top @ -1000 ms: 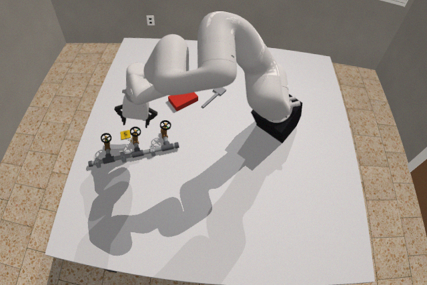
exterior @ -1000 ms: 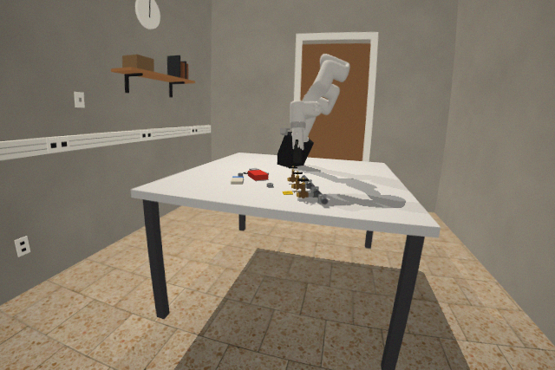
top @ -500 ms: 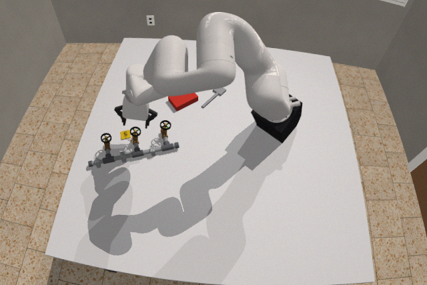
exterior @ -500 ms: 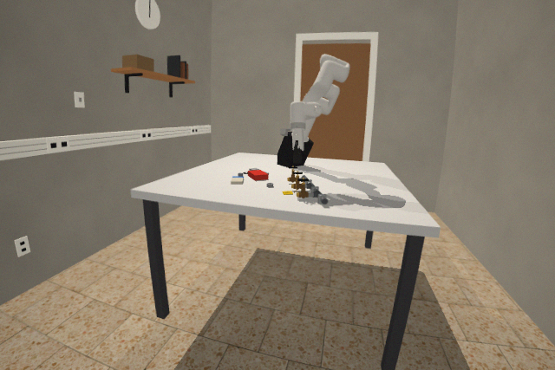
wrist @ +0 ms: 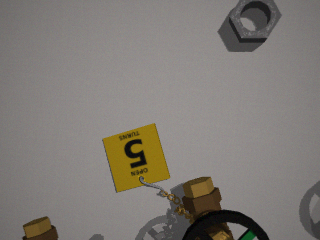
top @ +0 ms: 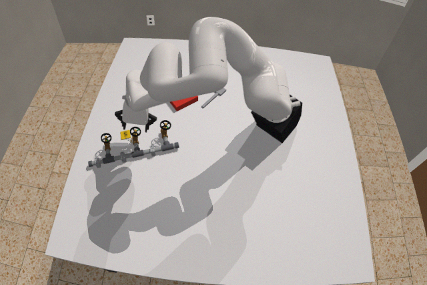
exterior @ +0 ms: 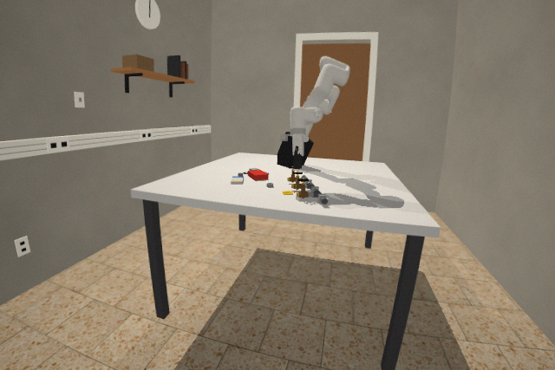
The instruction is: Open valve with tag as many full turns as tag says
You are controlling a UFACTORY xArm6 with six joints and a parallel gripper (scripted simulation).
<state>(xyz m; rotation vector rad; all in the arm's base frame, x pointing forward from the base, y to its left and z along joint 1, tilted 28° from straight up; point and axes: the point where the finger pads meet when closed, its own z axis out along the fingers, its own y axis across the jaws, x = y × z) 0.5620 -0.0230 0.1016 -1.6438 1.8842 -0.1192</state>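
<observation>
Now: hand 7 cm short of the yellow tag, 3 cm to the left of it and 11 cm above it. Round my hand: red box (19 cm behind, 23 cm to the right, 10 cm below); grey nut (2 cm behind, 14 cm to the right, 11 cm below); blue block (8 cm behind, 32 cm to the right, 11 cm below).
</observation>
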